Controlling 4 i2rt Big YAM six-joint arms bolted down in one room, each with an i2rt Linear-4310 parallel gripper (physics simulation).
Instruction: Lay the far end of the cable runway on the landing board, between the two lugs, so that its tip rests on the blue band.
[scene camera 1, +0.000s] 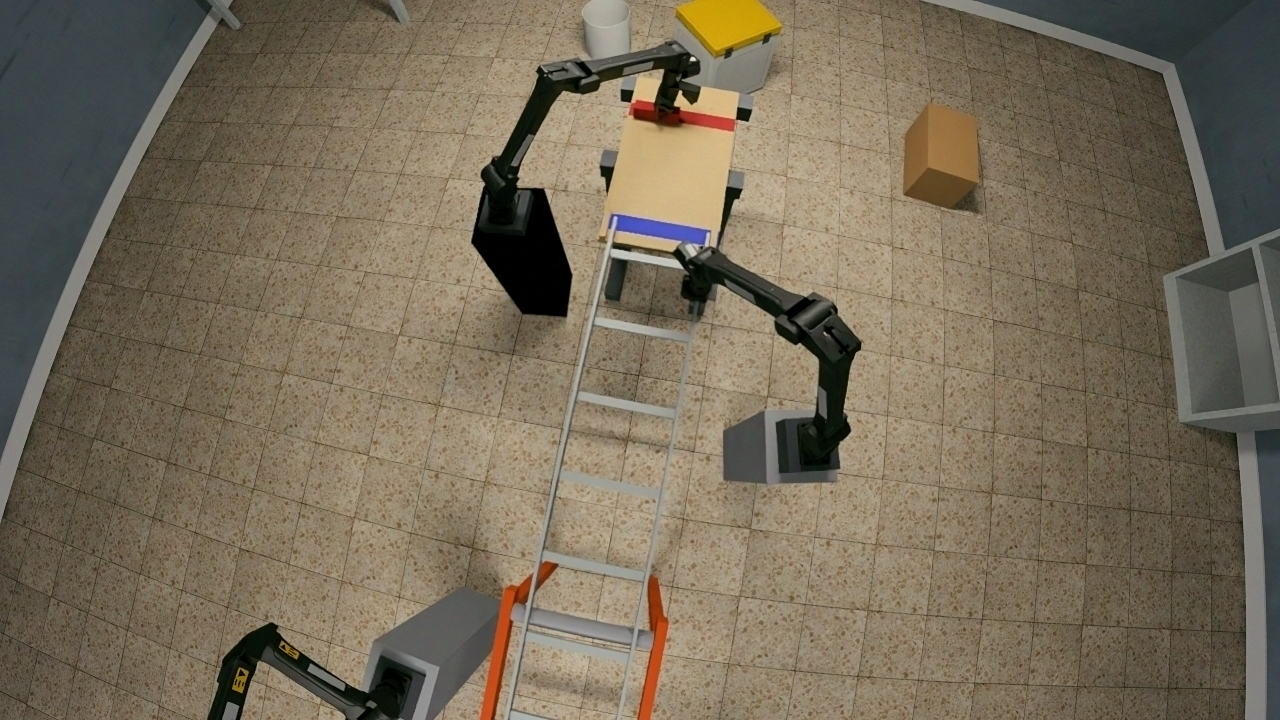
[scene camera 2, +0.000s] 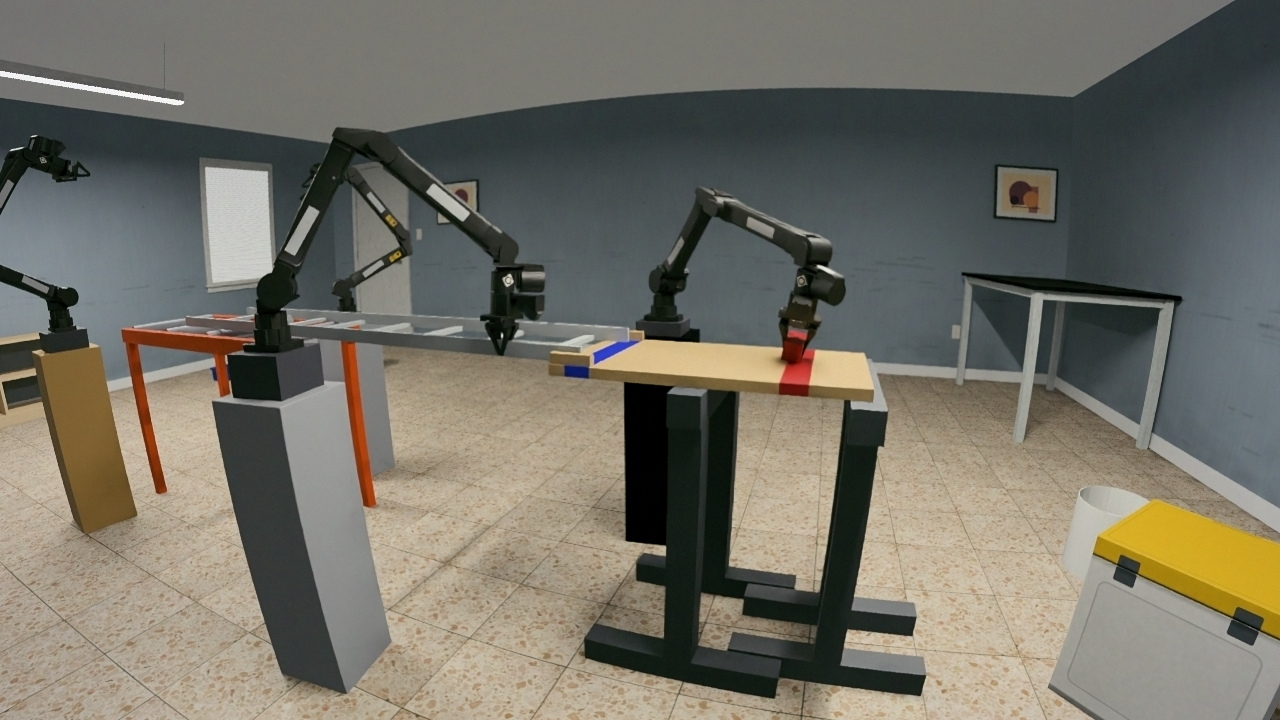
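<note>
The grey cable runway reaches the landing board. Its rail tips lie over the blue band; exact contact and the lugs are hard to make out. The gripper of the arm on the right grey pedestal is at the runway's right rail; its grip cannot be told. The gripper of the arm on the black pedestal is at a red block on the red band. The lower-left arm's gripper is outside scene camera 1.
An orange trestle bears the runway's near part. In scene camera 2, another arm's gripper is high at far left. A cardboard box, a yellow-lidded cooler and a white bin stand on the floor.
</note>
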